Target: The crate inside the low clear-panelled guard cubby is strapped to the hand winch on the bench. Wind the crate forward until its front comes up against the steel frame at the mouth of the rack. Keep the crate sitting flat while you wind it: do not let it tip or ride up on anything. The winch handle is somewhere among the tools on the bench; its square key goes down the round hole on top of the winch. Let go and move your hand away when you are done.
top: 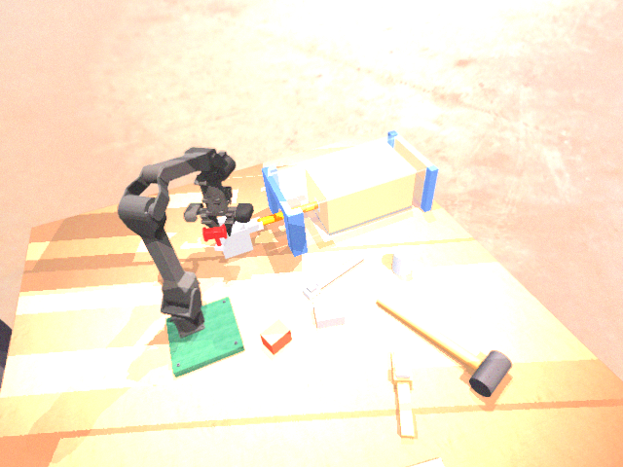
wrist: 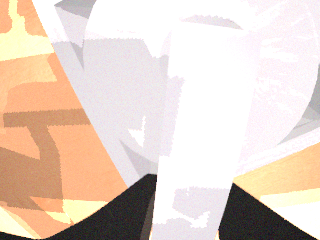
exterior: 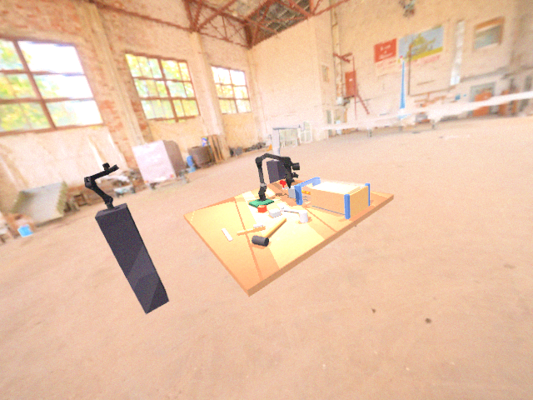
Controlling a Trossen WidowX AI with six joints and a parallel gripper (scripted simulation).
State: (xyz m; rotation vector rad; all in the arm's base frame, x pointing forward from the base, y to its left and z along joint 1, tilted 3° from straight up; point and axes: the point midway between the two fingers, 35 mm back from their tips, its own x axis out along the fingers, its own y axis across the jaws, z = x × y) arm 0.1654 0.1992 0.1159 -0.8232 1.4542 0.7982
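Right now my gripper tip is 2 cm below the white crank handle, 1 cm to the left of it and 1 cm past it. Also, from my gripper tip: blue steel frame 18 cm ahead, 4 cm to the left, 2 cm above; hand winch 6 cm below, 3 cm to the left, 1 cm ahead; red grip 5 cm above, 4 cm to the right, 3 cm behind.
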